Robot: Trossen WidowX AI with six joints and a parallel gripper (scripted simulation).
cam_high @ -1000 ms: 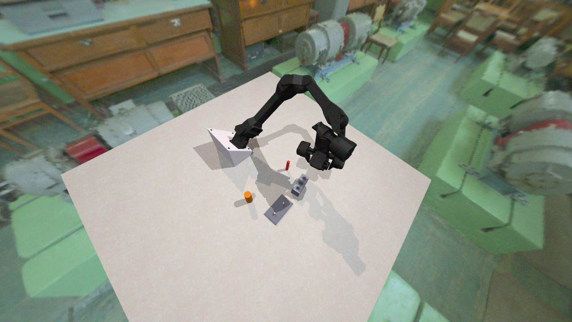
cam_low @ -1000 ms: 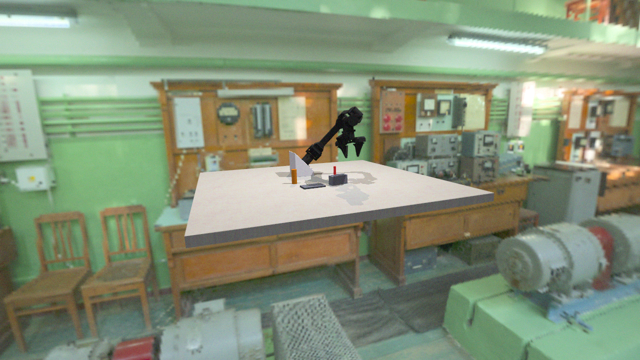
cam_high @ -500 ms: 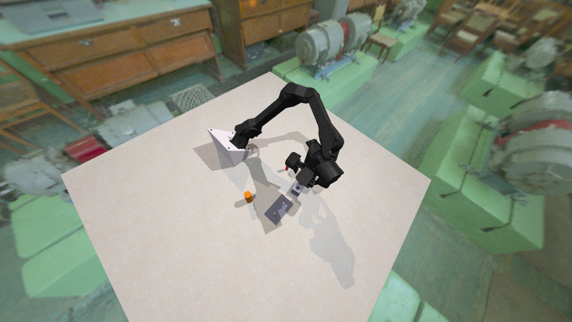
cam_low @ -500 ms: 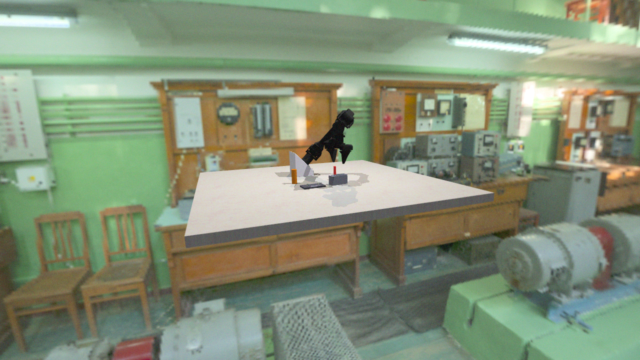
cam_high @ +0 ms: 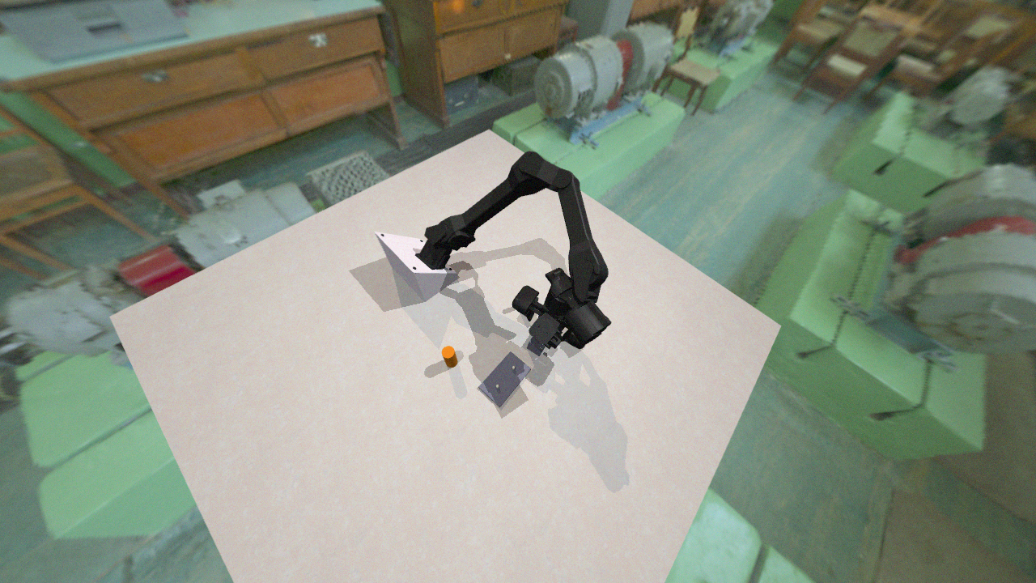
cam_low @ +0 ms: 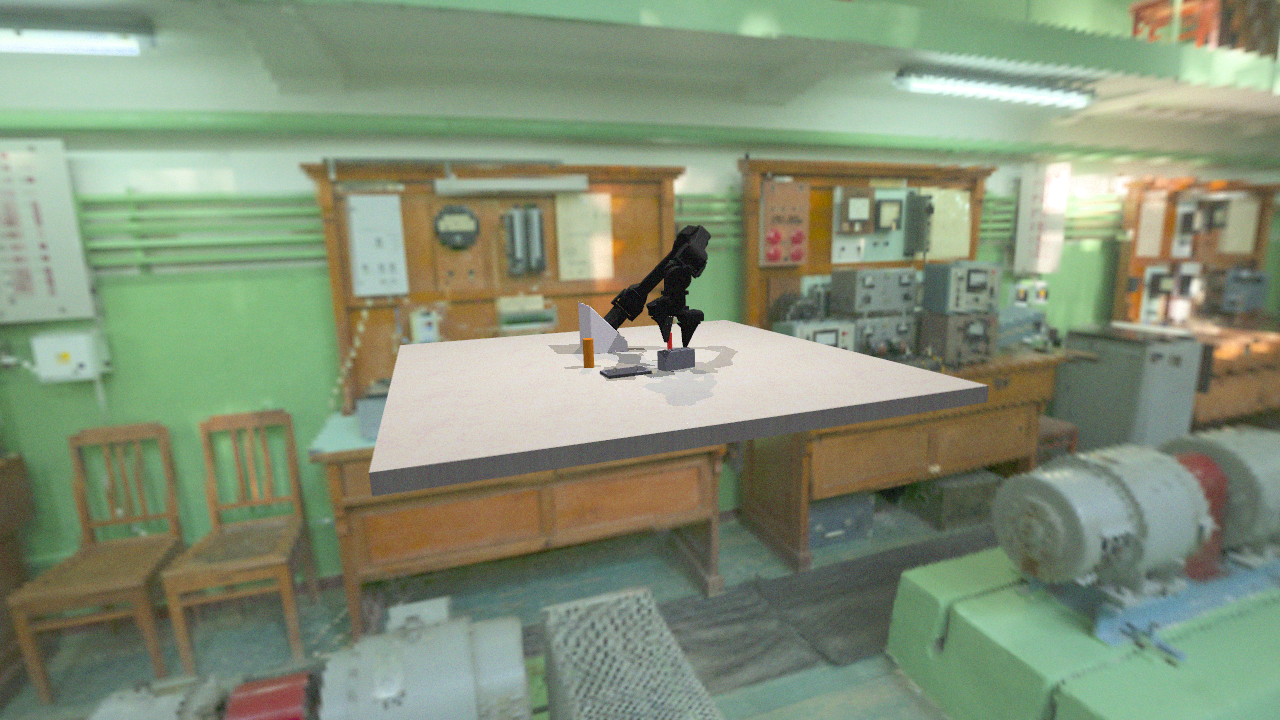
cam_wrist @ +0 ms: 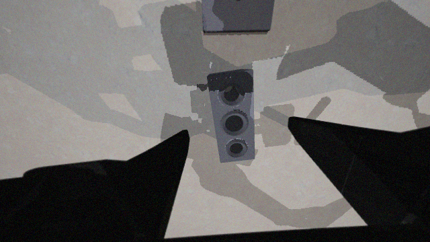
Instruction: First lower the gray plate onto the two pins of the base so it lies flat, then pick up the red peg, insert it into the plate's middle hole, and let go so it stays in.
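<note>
Now: gripper tip 3 cm above the gray plate. From my gripper tip the other things lie so: red peg 11 cm behind, 4 cm to the left, 2 cm below; dark base 1 cm behind, 14 cm to the right, 6 cm below; orange peg 14 cm behind, 20 cm to the right, 2 cm below.
</note>
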